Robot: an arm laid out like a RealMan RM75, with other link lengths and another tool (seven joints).
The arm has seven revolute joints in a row. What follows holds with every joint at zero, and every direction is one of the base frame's.
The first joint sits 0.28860 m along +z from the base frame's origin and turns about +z.
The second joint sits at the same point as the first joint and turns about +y.
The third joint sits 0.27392 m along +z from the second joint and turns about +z.
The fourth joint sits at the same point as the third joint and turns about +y.
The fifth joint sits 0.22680 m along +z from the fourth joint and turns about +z.
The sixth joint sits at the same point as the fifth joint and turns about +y.
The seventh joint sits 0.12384 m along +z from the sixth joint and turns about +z.
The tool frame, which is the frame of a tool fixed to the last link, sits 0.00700 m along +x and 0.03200 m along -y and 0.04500 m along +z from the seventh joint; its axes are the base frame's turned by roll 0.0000, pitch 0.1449 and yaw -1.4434 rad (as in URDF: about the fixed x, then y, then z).
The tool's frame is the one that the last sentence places.
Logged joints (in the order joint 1, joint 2, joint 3, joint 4, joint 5, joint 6, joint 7), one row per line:
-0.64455, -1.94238, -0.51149, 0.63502, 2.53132, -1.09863, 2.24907
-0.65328, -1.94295, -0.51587, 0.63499, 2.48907, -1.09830, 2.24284
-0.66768, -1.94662, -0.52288, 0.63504, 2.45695, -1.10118, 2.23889
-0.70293, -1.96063, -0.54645, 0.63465, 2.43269, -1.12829, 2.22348
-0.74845, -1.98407, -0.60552, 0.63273, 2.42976, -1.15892, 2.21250
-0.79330, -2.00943, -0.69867, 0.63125, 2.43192, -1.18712, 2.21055
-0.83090, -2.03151, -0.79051, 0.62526, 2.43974, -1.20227, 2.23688
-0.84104, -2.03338, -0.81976, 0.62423, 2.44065, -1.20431, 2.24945
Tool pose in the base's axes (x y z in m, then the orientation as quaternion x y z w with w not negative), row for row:
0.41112, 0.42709, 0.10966, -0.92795, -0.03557, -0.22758, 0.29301
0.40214, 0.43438, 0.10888, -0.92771, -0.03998, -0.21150, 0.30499
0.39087, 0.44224, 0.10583, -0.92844, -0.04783, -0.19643, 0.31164
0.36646, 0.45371, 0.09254, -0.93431, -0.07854, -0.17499, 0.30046
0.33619, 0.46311, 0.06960, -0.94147, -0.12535, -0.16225, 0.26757
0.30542, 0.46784, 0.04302, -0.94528, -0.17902, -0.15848, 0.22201
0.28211, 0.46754, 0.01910, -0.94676, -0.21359, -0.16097, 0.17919
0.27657, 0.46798, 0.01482, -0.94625, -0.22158, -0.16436, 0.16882
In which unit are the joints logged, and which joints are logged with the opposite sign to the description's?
The joints are logged in radians. Opposite sign: joint 1, joint 2, joint 4, joint 5.
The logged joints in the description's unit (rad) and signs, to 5 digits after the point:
0.64455, 1.94238, -0.51149, -0.63502, -2.53132, -1.09863, 2.24907
0.65328, 1.94295, -0.51587, -0.63499, -2.48907, -1.09830, 2.24284
0.66768, 1.94662, -0.52288, -0.63504, -2.45695, -1.10118, 2.23889
0.70293, 1.96063, -0.54645, -0.63465, -2.43269, -1.12829, 2.22348
0.74845, 1.98407, -0.60552, -0.63273, -2.42976, -1.15892, 2.21250
0.79330, 2.00943, -0.69867, -0.63125, -2.43192, -1.18712, 2.21055
0.83090, 2.03151, -0.79051, -0.62526, -2.43974, -1.20227, 2.23688
0.84104, 2.03338, -0.81976, -0.62423, -2.44065, -1.20431, 2.24945

